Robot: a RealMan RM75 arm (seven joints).
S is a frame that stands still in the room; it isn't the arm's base.
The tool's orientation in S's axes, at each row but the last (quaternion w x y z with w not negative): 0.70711, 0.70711, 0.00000, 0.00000; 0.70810, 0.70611, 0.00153, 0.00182; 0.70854, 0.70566, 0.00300, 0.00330; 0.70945, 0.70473, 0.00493, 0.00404; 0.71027, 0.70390, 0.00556, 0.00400; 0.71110, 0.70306, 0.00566, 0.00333; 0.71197, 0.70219, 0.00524, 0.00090; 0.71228, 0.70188, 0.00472, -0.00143; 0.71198, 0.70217, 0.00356, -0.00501; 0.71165, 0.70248, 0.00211, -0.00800
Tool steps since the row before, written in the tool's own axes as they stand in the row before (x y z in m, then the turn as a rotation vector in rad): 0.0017, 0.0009, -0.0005, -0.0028, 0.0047, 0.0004; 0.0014, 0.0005, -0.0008, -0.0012, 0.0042, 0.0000; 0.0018, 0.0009, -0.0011, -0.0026, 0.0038, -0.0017; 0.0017, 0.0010, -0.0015, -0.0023, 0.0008, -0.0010; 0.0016, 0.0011, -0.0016, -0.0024, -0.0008, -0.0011; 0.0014, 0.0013, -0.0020, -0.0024, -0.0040, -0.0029; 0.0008, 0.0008, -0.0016, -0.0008, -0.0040, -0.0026; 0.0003, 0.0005, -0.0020, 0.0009, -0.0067, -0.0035; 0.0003, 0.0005, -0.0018, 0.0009, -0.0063, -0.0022; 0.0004, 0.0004, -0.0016, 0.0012, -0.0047, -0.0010
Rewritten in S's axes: 0.0017, 0.0005, 0.0009, -0.0028, -0.0004, 0.0047; 0.0014, 0.0008, 0.0005, -0.0012, 0.0000, 0.0042; 0.0018, 0.0011, 0.0009, -0.0026, 0.0017, 0.0038; 0.0017, 0.0015, 0.0010, -0.0023, 0.0010, 0.0008; 0.0016, 0.0016, 0.0011, -0.0024, 0.0011, -0.0008; 0.0014, 0.0020, 0.0013, -0.0024, 0.0028, -0.0040; 0.0008, 0.0016, 0.0008, -0.0008, 0.0025, -0.0040; 0.0003, 0.0020, 0.0005, 0.0008, 0.0034, -0.0068; 0.0003, 0.0018, 0.0005, 0.0008, 0.0021, -0.0063; 0.0004, 0.0016, 0.0004, 0.0011, 0.0009, -0.0047
